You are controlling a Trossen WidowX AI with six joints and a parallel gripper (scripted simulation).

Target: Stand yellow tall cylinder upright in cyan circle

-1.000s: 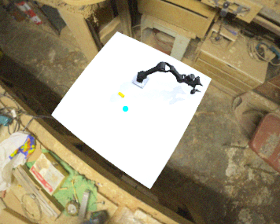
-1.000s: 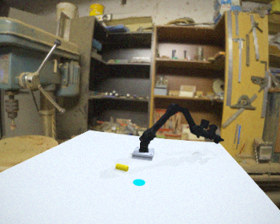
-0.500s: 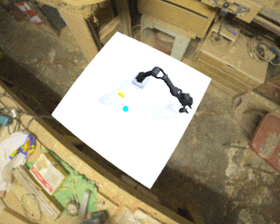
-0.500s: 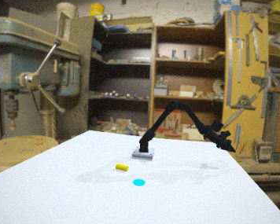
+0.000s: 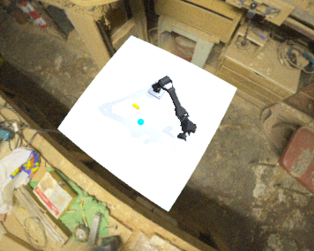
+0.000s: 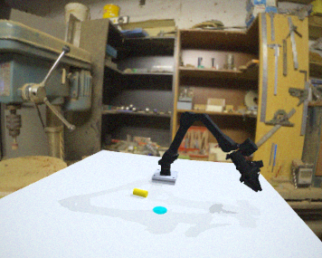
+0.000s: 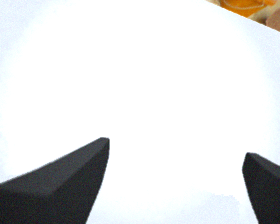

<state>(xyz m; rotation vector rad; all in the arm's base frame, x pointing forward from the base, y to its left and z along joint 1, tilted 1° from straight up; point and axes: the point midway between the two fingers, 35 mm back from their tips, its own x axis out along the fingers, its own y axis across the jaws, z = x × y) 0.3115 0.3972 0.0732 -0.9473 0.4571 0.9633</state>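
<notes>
The yellow tall cylinder is 110 mm behind my gripper tip, 530 mm to the right of it and 70 mm below it. Round my gripper tip: cyan circle (10 mm ahead, 430 mm to the right, 90 mm below).
</notes>
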